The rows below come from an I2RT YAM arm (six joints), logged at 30 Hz.
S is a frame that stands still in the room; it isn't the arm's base.
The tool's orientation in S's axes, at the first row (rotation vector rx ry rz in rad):
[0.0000, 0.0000, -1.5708]
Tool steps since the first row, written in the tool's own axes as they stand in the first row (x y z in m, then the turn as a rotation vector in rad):
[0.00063, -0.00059, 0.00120, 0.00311, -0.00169, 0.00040]
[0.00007, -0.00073, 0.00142, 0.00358, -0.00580, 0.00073]
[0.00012, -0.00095, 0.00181, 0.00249, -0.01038, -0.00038]
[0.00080, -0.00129, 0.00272, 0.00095, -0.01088, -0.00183]
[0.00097, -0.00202, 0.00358, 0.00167, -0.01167, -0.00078]
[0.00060, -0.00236, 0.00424, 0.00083, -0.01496, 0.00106]
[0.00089, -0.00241, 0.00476, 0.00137, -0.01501, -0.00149]
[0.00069, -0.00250, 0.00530, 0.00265, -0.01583, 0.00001]
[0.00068, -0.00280, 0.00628, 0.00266, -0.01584, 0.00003]
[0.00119, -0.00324, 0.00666, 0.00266, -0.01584, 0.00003]
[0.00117, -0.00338, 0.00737, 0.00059, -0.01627, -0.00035]
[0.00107, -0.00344, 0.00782, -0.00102, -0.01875, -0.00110]
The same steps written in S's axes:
[-0.00059, -0.00063, 0.00120, -0.00169, -0.00311, 0.00040]
[-0.00073, -0.00007, 0.00142, -0.00580, -0.00358, 0.00073]
[-0.00095, -0.00012, 0.00181, -0.01038, -0.00249, -0.00038]
[-0.00129, -0.00080, 0.00272, -0.01088, -0.00095, -0.00183]
[-0.00202, -0.00097, 0.00358, -0.01167, -0.00167, -0.00078]
[-0.00236, -0.00060, 0.00424, -0.01496, -0.00083, 0.00106]
[-0.00241, -0.00089, 0.00476, -0.01501, -0.00137, -0.00149]
[-0.00250, -0.00069, 0.00530, -0.01583, -0.00265, 0.00001]
[-0.00280, -0.00068, 0.00628, -0.01584, -0.00266, 0.00003]
[-0.00324, -0.00119, 0.00666, -0.01584, -0.00266, 0.00003]
[-0.00338, -0.00117, 0.00737, -0.01627, -0.00059, -0.00035]
[-0.00344, -0.00107, 0.00782, -0.01875, 0.00102, -0.00110]

